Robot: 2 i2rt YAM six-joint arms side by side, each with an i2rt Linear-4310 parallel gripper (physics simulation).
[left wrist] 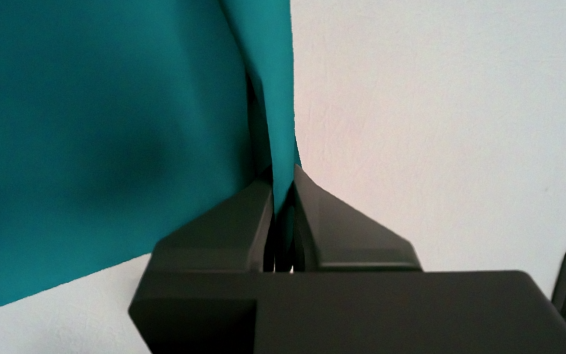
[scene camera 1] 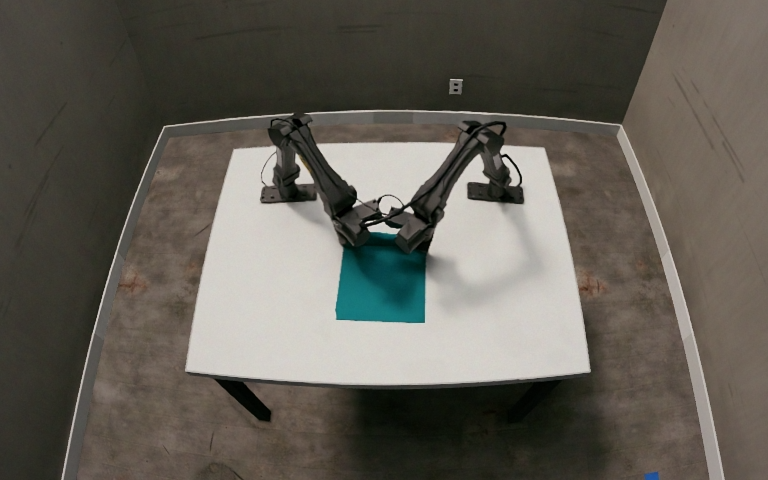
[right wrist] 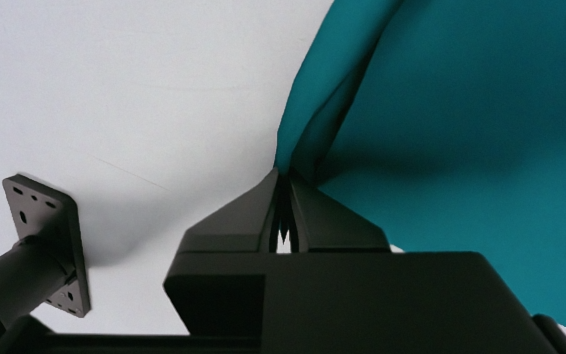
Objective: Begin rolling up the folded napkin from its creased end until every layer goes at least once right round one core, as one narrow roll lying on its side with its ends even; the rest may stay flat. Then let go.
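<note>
The teal napkin [scene camera 1: 380,291] [left wrist: 100,100] [right wrist: 475,100] lies flat over most of its length, with its far end near the arms turned up into a narrow raised fold. That fold shows as a strip in the left wrist view and as a curved strip in the right wrist view, with dark gaps beneath it. My left gripper [left wrist: 283,176] is shut on one end of the fold, at the napkin's right side in scene camera 1. My right gripper [right wrist: 283,176] is shut on the fold's other end. The fingertips are hidden in scene camera 1, and the layers inside the fold cannot be counted.
The white table [scene camera 1: 271,316] lies under the napkin. Both arm bases [scene camera 1: 287,193] [scene camera 1: 495,192] stand on its far part. The two wrists are close together above the napkin's far end, with cables looping between them.
</note>
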